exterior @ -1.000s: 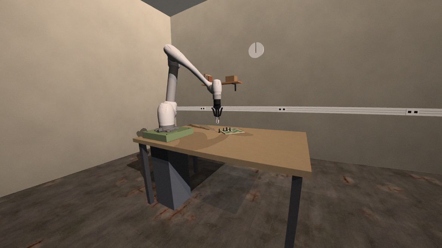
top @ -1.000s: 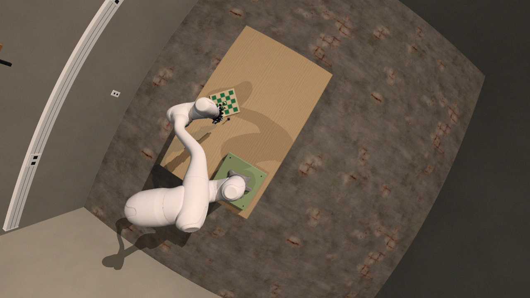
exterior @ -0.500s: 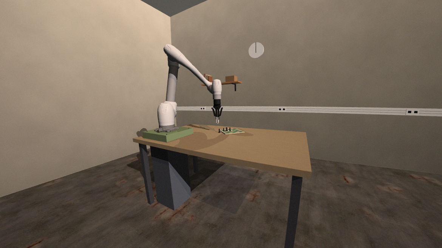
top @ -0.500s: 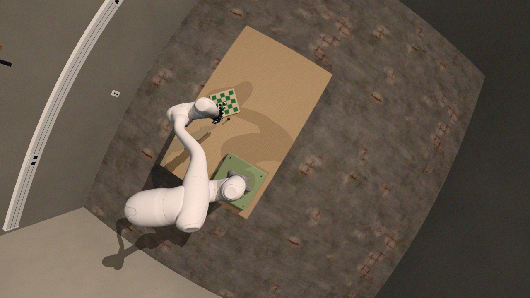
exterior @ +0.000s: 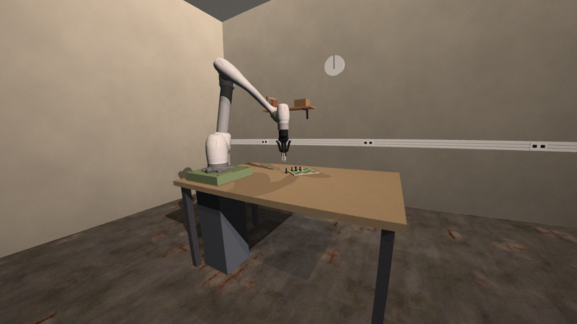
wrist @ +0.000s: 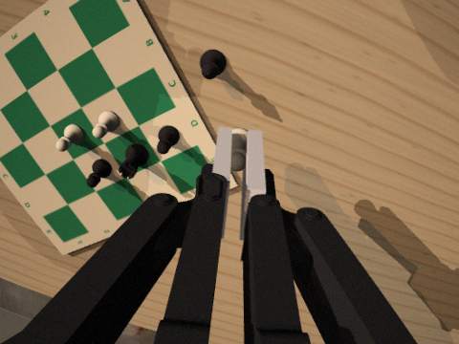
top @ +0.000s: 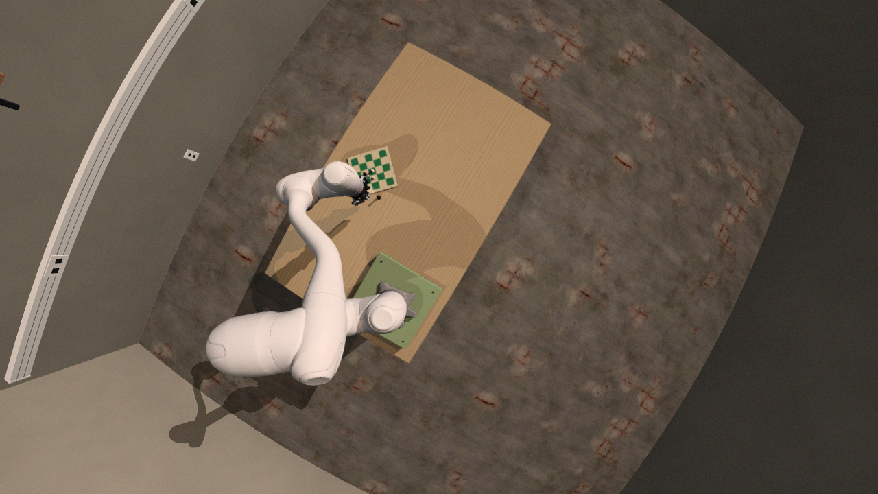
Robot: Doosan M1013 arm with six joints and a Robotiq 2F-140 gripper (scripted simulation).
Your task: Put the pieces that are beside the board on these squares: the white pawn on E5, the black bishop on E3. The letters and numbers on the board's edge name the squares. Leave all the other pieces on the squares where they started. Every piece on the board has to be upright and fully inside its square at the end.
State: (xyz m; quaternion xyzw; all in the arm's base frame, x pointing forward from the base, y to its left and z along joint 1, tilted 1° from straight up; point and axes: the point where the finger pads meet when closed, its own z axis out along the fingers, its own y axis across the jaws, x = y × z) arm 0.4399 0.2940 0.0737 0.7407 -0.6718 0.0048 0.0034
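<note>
The chessboard lies 140 mm ahead of my hand, 130 mm below it and 60 mm to the left of it.
</note>
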